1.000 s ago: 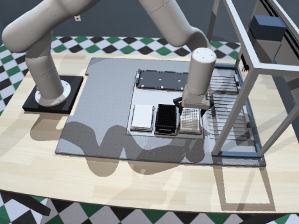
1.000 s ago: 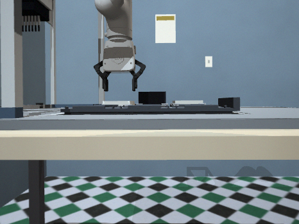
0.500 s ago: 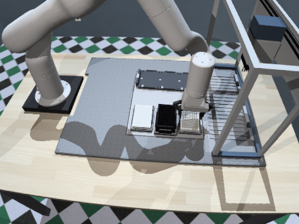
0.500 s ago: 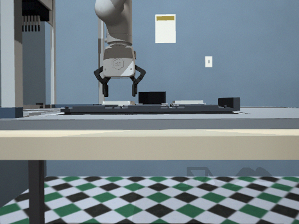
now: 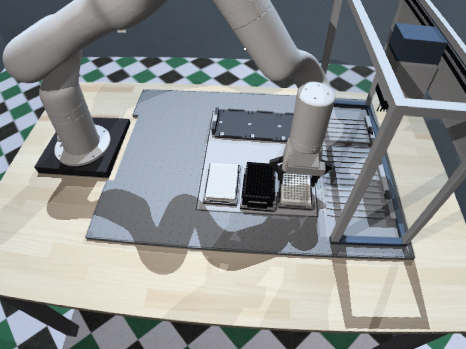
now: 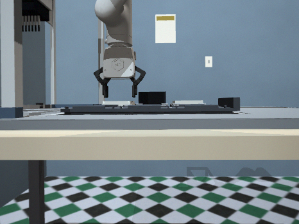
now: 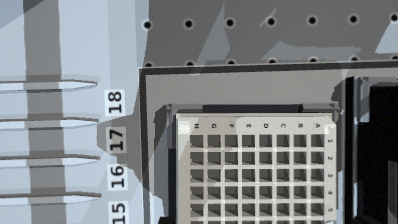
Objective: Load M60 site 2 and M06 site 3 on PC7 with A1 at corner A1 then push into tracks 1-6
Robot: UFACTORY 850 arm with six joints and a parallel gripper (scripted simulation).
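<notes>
Right now the plate is 3 cm below my hand. From my hand the other things lie so: carrier PC7: 26 cm to the left, 9 cm behind, 3 cm below; nest S3: 4 cm below; nest S1: 22 cm behind, 4 cm below, 1 cm to the left.
</notes>
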